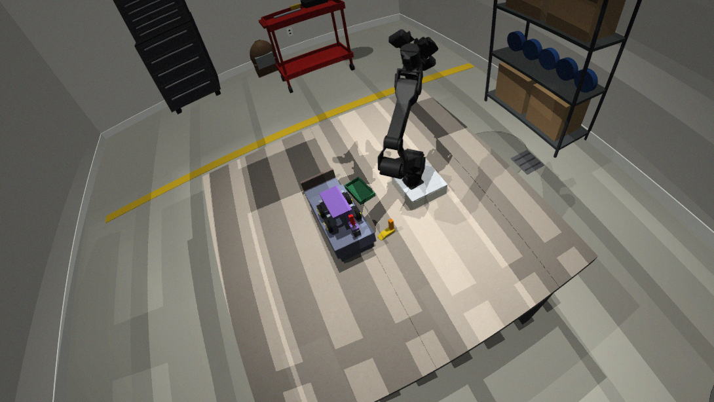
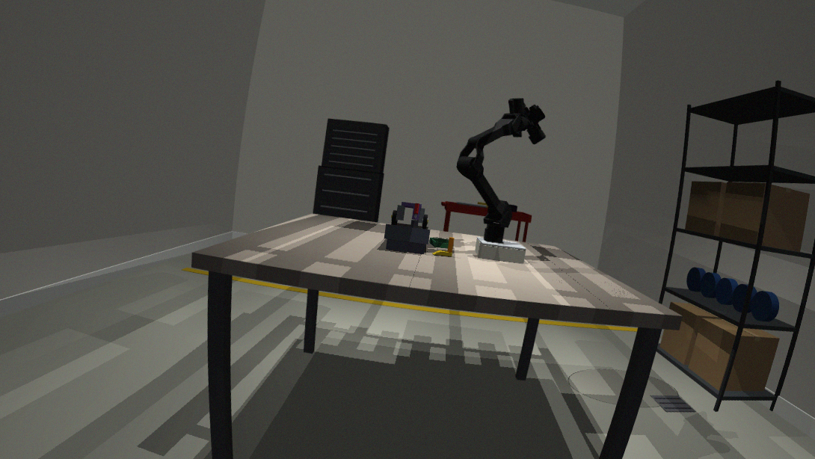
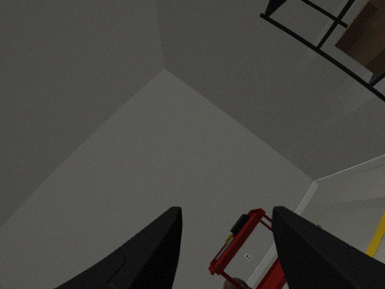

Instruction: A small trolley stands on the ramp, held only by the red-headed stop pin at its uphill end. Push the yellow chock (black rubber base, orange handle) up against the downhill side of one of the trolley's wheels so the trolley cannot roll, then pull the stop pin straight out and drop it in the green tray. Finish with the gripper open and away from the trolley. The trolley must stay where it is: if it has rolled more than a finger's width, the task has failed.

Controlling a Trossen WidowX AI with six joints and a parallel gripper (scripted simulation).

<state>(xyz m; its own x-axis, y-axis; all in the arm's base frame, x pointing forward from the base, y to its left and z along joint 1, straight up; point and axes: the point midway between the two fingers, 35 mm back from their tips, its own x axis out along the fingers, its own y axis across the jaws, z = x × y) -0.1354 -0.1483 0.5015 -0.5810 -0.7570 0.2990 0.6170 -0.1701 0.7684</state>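
The yellow chock is 36 cm ahead of my gripper tip, 28 cm to the left of it and 55 cm below it. Round my gripper tip: red-headed stop pin (47 cm ahead, 26 cm to the left, 44 cm below); purple trolley (48 cm ahead, 16 cm to the left, 46 cm below); green tray (33 cm ahead, 5 cm to the left, 58 cm below).
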